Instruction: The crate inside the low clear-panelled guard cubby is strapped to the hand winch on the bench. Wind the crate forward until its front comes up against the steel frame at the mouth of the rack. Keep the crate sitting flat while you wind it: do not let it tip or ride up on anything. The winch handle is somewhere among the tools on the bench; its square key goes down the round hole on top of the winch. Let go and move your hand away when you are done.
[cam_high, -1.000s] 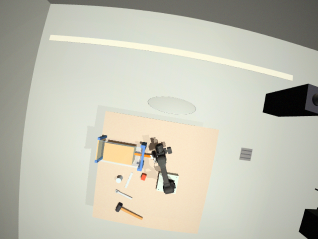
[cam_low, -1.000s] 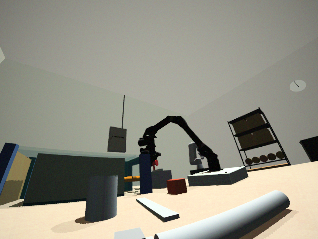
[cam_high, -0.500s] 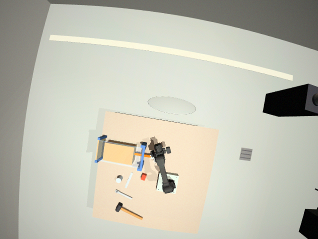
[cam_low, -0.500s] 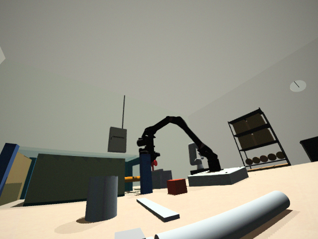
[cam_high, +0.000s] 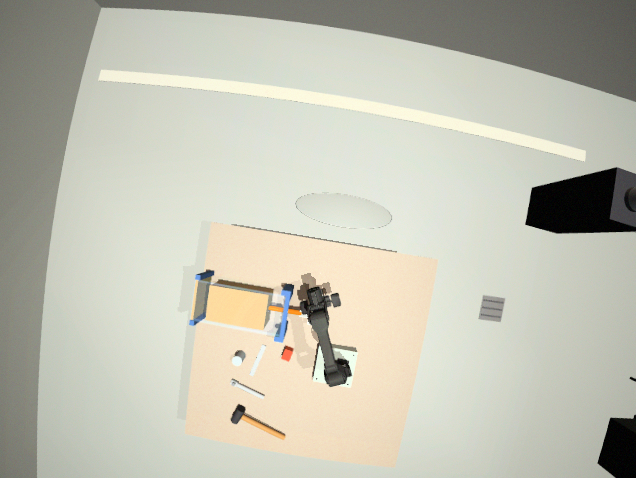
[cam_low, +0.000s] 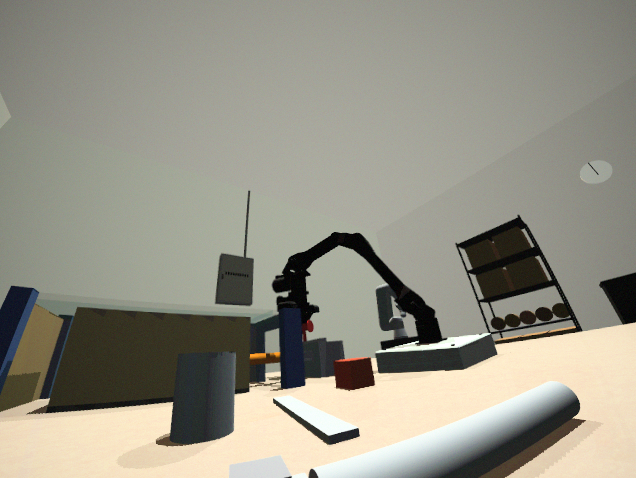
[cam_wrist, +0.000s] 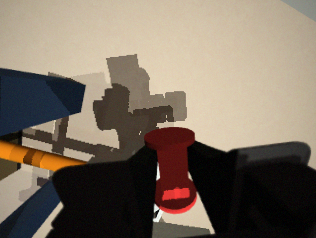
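My gripper tip is now 10 mm to the right of the red knob and 10 mm past it. Round my gripper tip: winch crank handle 50 mm to the left, 30 mm below, 10 mm behind; winch 100 mm to the left, 100 mm below, 20 mm behind; blue frame 150 mm ahead, 120 mm to the left, 20 mm below.
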